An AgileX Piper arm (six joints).
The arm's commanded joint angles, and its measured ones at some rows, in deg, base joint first. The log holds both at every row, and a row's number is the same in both.
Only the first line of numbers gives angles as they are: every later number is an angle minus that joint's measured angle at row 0.
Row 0, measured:
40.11 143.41 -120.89 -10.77 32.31 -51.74
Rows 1 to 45, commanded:
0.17 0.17 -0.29 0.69 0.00 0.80
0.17 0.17 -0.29 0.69 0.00 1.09
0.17 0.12 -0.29 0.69 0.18 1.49
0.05 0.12 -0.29 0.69 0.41 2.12
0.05 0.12 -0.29 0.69 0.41 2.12
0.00 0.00 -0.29 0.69 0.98 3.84
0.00 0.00 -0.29 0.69 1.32 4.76
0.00 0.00 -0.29 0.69 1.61 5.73
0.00 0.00 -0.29 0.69 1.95 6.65
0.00 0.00 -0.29 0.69 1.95 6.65
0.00 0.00 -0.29 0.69 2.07 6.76
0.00 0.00 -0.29 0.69 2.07 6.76
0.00 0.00 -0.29 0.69 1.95 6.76
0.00 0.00 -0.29 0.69 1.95 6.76
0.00 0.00 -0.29 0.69 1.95 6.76
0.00 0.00 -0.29 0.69 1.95 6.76
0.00 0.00 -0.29 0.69 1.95 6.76
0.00 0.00 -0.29 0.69 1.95 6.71
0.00 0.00 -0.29 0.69 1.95 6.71
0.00 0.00 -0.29 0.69 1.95 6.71
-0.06 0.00 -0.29 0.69 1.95 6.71
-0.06 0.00 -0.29 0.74 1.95 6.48
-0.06 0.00 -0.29 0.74 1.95 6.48
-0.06 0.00 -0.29 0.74 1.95 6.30
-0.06 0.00 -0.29 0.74 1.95 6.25
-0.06 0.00 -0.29 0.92 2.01 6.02
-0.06 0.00 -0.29 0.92 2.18 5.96
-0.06 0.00 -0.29 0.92 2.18 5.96
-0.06 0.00 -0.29 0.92 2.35 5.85
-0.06 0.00 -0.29 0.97 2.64 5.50
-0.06 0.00 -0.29 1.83 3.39 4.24
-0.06 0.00 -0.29 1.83 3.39 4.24
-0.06 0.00 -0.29 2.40 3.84 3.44
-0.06 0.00 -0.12 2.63 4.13 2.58
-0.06 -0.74 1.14 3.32 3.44 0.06
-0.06 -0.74 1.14 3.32 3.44 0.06
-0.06 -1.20 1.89 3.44 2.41 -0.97
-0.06 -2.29 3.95 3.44 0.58 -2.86
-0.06 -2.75 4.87 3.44 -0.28 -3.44
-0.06 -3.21 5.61 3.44 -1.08 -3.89
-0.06 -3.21 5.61 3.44 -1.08 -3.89
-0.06 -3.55 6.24 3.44 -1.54 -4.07
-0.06 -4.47 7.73 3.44 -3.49 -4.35
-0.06 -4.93 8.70 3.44 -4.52 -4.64
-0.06 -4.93 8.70 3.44 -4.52 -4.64
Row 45, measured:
0.00 -3.61 6.41 2.06 -3.03 -3.72
